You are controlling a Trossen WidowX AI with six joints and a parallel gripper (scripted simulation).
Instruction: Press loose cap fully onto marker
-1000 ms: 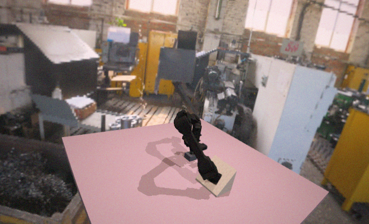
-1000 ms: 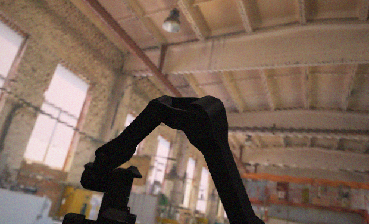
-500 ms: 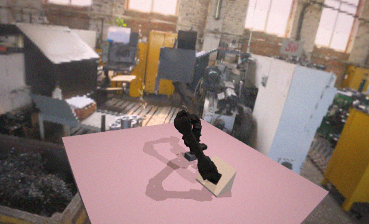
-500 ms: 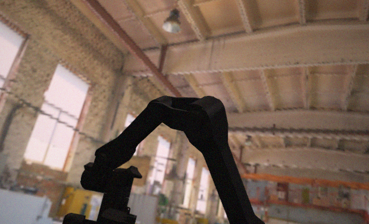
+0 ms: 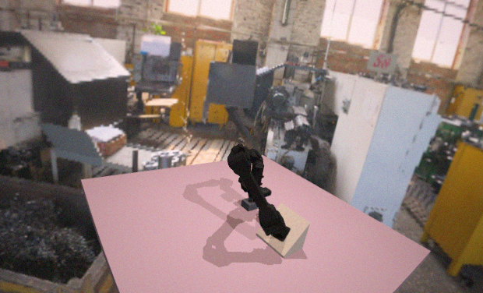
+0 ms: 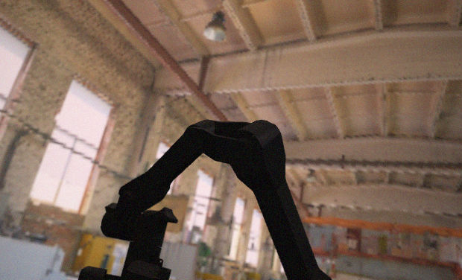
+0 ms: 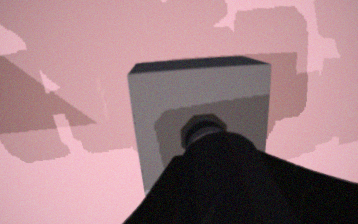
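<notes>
Right now the holder block is 10 mm to the left of my gripper tip and 20 mm below it. Also, from my gripper tip: cap 10 mm to the left, 50 mm above.
</notes>
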